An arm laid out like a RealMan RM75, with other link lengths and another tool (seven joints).
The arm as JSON. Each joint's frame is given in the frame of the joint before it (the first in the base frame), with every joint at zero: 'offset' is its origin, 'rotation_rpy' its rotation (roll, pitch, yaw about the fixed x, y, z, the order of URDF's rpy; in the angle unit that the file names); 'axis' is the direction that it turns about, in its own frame. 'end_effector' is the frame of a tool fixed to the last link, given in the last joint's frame.
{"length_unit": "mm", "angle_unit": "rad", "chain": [
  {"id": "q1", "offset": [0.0, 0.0, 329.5], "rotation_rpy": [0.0, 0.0, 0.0], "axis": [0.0, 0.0, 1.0]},
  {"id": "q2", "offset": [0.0, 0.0, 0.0], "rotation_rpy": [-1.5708, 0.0, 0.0], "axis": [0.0, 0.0, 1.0]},
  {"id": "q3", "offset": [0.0, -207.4, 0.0], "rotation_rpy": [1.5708, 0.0, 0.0], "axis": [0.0, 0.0, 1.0]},
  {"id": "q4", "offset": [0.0, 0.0, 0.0], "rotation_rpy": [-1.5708, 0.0, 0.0], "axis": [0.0, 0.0, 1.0]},
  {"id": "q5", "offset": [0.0, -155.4, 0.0], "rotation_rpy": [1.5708, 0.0, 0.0], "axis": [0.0, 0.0, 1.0]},
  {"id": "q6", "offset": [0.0, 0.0, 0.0], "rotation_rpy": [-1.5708, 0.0, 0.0], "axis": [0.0, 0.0, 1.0]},
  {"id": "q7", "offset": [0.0, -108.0, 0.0], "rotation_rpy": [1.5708, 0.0, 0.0], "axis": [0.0, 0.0, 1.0]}
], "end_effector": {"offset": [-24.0, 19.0, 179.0], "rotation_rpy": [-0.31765, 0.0, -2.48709]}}
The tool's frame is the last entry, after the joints.
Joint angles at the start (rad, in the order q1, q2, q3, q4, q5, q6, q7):
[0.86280, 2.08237, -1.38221, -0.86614, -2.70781, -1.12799, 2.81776]
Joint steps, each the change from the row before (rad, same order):
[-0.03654, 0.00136, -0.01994, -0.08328, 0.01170, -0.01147, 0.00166]
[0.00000, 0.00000, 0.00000, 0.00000, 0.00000, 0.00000, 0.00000]
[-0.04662, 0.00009, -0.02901, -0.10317, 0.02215, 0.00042, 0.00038]
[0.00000, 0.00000, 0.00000, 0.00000, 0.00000, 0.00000, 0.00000]
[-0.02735, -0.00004, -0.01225, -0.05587, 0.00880, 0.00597, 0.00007]
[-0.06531, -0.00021, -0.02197, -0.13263, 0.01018, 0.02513, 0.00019]
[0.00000, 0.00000, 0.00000, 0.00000, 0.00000, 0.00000, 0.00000]
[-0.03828, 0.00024, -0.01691, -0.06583, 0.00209, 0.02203, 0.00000]
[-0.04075, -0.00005, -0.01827, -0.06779, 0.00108, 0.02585, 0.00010]
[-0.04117, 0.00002, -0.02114, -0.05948, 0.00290, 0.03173, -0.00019]
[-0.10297, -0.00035, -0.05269, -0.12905, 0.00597, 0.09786, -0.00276]
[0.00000, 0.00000, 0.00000, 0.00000, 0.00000, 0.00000, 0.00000]
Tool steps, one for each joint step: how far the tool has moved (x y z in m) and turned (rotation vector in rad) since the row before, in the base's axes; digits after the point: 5 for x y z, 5 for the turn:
[-0.01027, 0.00228, 0.00366, 0.01490, 0.01720, 0.03468]
[0.00000, 0.00000, 0.00000, 0.00000, 0.00000, 0.00000]
[-0.01605, 0.00370, 0.00476, 0.02397, 0.02846, 0.05299]
[0.00000, 0.00000, 0.00000, 0.00000, 0.00000, 0.00000]
[-0.00848, 0.00281, 0.00401, 0.01942, 0.01624, 0.02898]
[-0.02056, 0.00859, 0.01390, 0.06105, 0.03583, 0.07267]
[0.00000, 0.00000, 0.00000, 0.00000, 0.00000, 0.00000]
[-0.00954, 0.00330, 0.00745, 0.03387, 0.01521, 0.03875]
[-0.01019, 0.00281, 0.00841, 0.03673, 0.01567, 0.04079]
[-0.00949, 0.00145, 0.00732, 0.03403, 0.01678, 0.03795]
[-0.02287, 0.00166, 0.01940, 0.08835, 0.04538, 0.08923]
[0.00000, 0.00000, 0.00000, 0.00000, 0.00000, 0.00000]

